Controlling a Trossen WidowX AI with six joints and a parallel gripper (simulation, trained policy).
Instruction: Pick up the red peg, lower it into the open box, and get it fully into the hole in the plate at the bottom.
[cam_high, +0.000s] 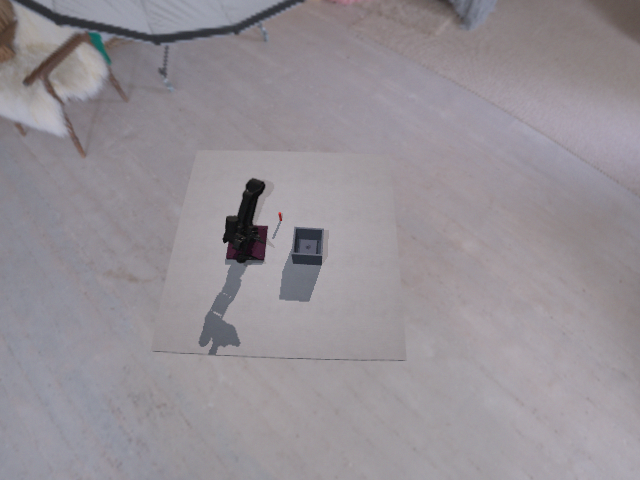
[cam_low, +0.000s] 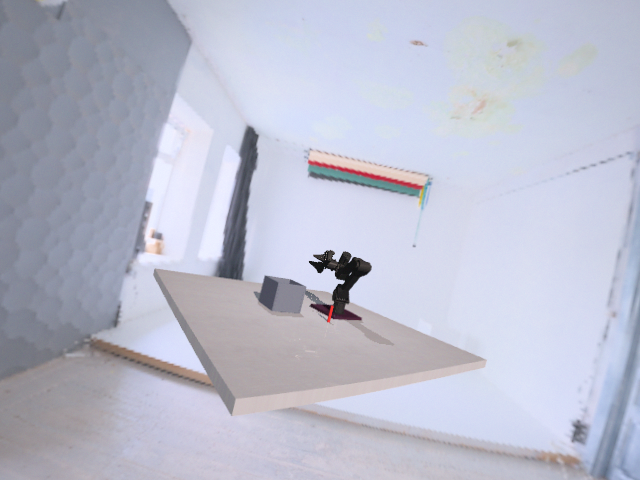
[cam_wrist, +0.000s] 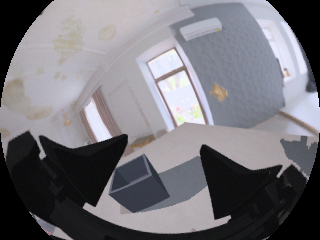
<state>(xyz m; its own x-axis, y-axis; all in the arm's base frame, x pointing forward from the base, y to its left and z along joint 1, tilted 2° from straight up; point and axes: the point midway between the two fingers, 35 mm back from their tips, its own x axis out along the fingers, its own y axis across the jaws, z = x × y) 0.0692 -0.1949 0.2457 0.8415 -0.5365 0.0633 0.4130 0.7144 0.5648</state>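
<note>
Now: the red peg 31 cm to the left of my gripper tip, 23 cm below it and 7 cm ahead of it. Round my gripper tip: grey plate 22 cm below, 22 cm ahead, 10 cm to the left.
</note>
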